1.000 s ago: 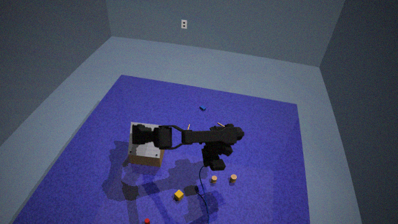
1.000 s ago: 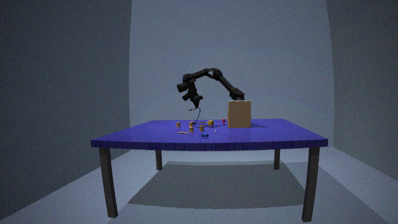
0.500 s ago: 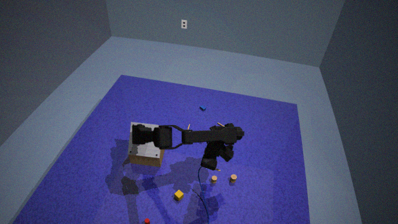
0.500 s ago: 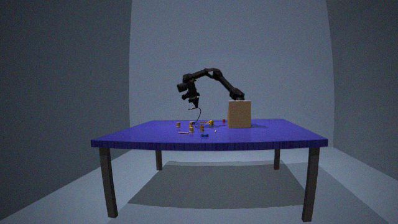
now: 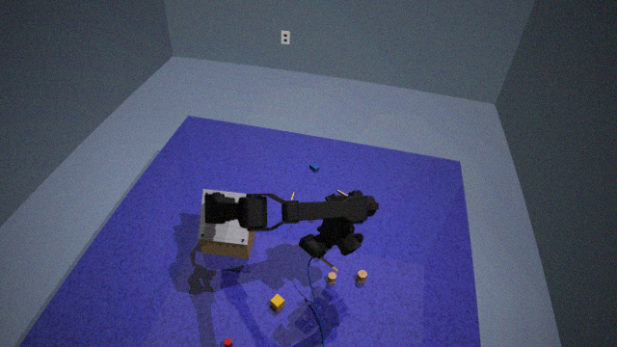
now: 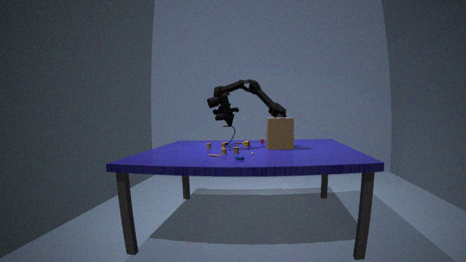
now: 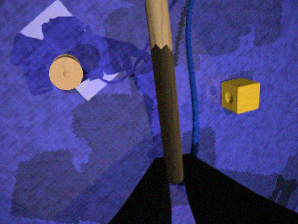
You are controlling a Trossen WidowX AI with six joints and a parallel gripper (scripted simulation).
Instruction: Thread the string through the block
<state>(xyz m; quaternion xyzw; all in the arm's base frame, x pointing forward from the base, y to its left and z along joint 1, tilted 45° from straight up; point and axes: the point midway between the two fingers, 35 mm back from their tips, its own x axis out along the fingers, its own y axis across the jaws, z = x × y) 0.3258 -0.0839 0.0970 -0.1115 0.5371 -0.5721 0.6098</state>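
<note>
Right now my gripper tip is 1 cm to the left of the thin wooden stick and 1 cm short of it. Round my gripper tip: red object 24 cm to the right, 23 cm behind, 12 cm below; then yellow wooden block 12 cm below, 11 cm behind, 9 cm to the right; then round wooden button 24 cm to the right, 13 cm below, 4 cm ahead.
</note>
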